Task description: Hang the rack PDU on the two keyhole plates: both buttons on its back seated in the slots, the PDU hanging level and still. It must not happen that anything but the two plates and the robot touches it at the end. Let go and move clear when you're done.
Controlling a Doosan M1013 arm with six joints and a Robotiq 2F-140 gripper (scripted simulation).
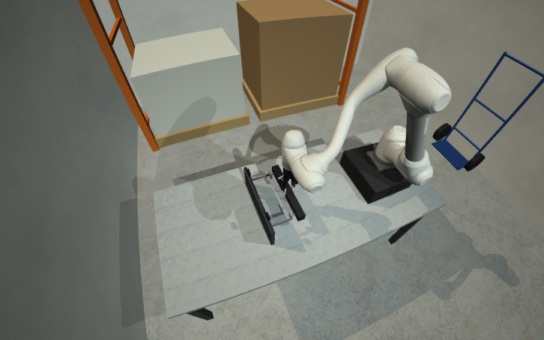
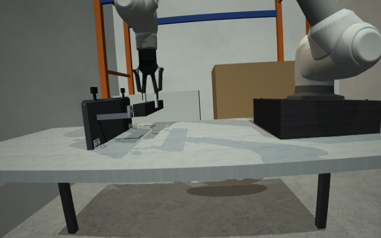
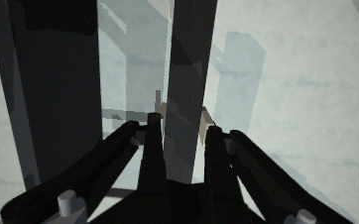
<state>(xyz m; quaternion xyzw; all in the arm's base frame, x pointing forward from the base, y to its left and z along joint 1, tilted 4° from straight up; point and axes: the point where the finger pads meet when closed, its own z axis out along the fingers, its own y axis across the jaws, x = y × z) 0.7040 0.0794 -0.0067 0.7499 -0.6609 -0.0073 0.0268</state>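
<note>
Right now the rack PDU is 3 cm below my hand and 2 cm ahead of it. The rest, counted from my hand: mounting board 18 cm ahead, 7 cm below, 2 cm to the left.
</note>
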